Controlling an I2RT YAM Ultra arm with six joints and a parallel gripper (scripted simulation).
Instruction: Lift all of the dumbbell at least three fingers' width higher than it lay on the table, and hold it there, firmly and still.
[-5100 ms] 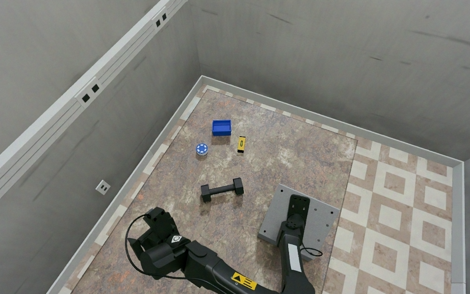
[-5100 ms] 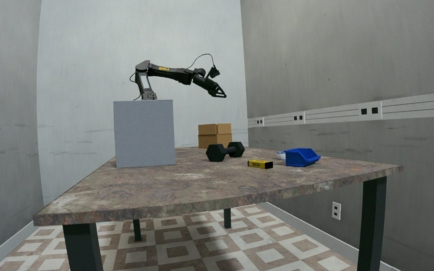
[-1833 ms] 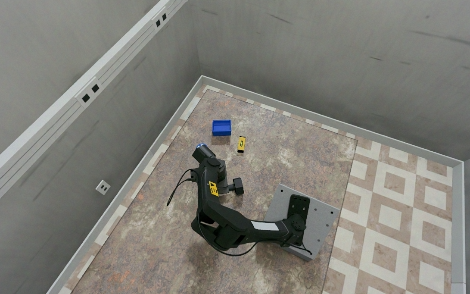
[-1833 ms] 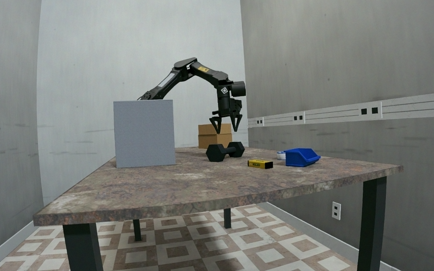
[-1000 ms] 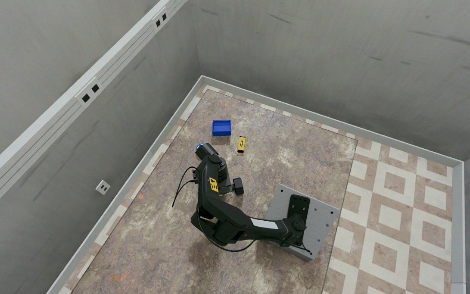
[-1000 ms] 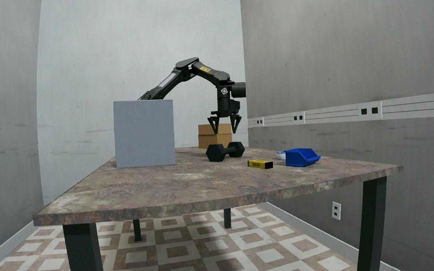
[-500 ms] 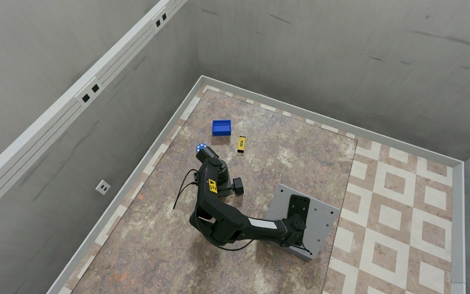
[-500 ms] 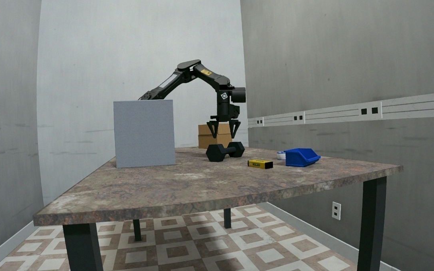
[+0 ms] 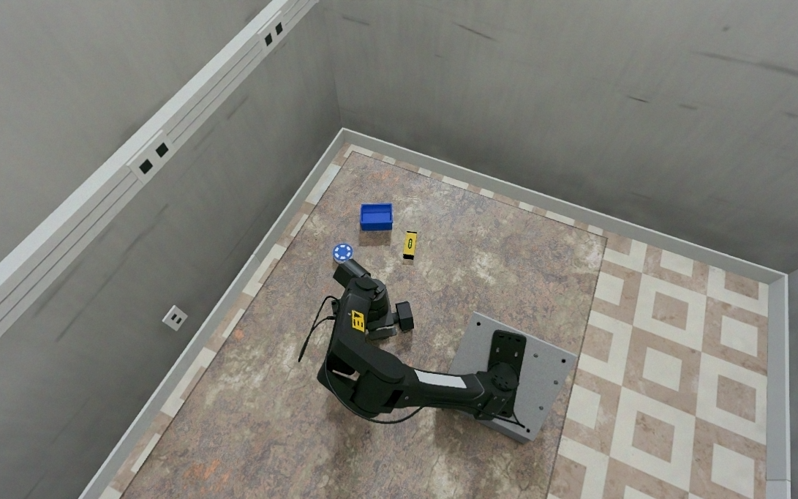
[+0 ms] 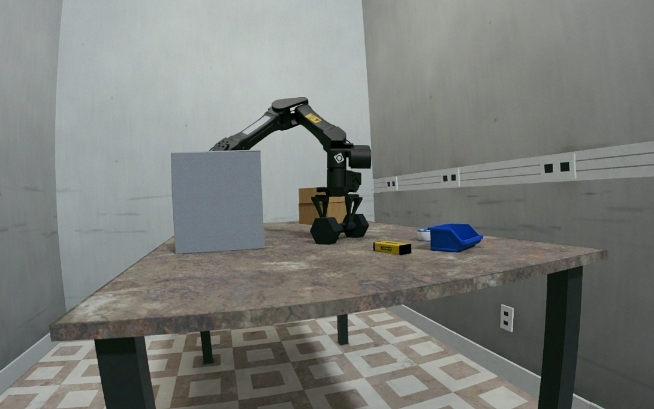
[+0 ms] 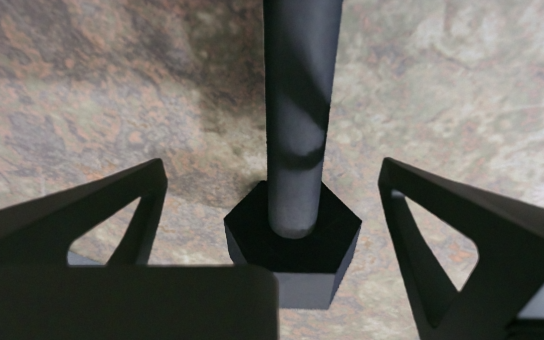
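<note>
Now: the black dumbbell 30 mm below my hand, 10 mm to the right of it and 10 mm ahead of it. Also, from my hand: blue bin (340 mm to the right, 120 mm ahead, 40 mm below); cardboard box (640 mm to the left, 250 mm ahead, 10 mm above); white round object (190 mm to the right, 180 mm ahead, 50 mm below).
</note>
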